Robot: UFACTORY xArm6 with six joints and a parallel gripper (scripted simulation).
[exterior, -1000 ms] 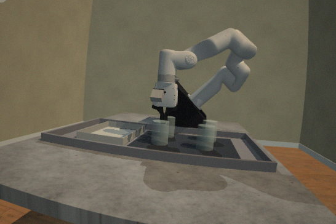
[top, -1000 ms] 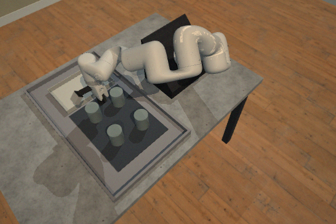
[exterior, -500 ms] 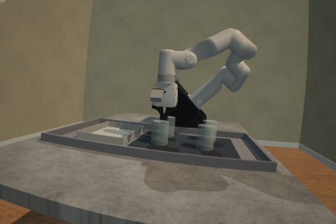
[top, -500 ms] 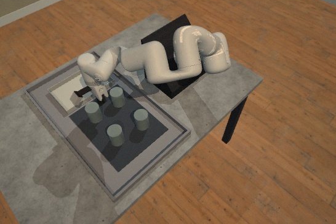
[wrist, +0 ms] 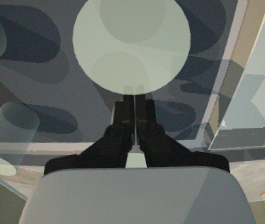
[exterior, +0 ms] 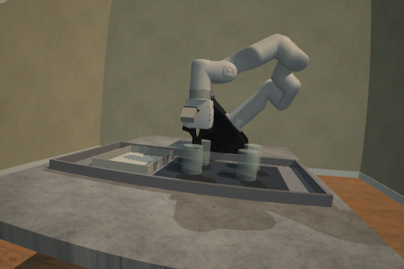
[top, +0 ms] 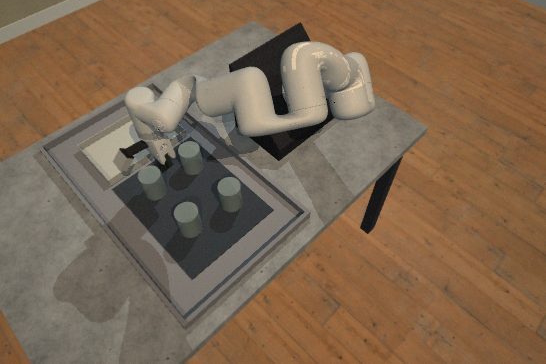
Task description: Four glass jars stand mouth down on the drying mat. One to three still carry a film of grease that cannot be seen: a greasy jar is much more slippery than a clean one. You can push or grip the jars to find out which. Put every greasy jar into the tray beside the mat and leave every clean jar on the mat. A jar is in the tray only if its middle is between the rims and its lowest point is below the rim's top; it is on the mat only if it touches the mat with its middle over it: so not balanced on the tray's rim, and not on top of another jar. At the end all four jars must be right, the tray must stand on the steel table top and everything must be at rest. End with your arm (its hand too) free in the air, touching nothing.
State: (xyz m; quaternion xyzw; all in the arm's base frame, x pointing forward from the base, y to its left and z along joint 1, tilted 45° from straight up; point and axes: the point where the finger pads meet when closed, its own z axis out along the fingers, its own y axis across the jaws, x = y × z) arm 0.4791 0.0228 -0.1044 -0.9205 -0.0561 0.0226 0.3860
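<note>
My hand is 20 mm past the dark mat, 100 mm to the right of it and 90 mm above it. The rest, counted from my hand: cream tray 10 mm ahead, 220 mm to the right, 90 mm below.
</note>
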